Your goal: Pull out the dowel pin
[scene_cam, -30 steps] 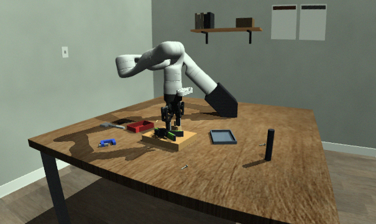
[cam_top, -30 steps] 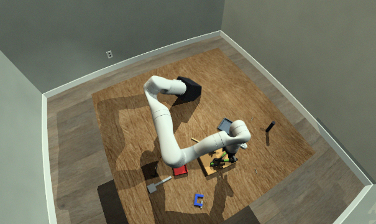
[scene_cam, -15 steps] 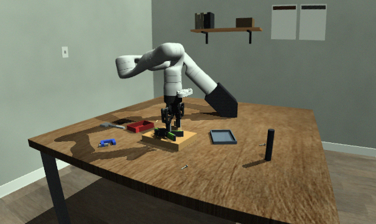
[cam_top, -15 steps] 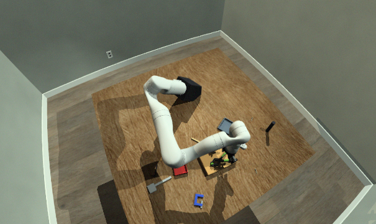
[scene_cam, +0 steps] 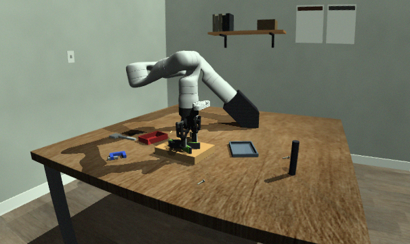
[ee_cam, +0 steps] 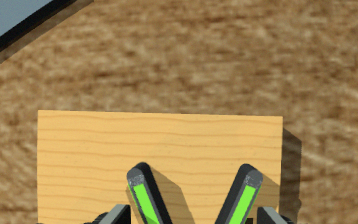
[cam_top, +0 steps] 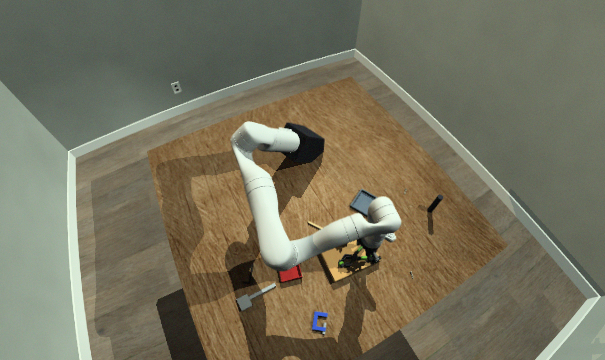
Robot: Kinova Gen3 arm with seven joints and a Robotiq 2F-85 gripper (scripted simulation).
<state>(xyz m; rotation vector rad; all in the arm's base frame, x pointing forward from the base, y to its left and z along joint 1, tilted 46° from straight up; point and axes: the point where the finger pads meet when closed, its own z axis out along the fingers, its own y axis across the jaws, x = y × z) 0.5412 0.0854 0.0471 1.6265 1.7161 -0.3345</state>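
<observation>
My gripper is now 30 mm past the tan bench board, 40 mm to the left of it and 40 mm above it. From my hand the other things lie so: thin pale stick (200 mm behind, 90 mm to the right, 60 mm below); small wooden block (90 mm behind, 40 mm to the right, 20 mm below); dowel pin (90 mm behind, 40 mm to the right, 10 mm below).
</observation>
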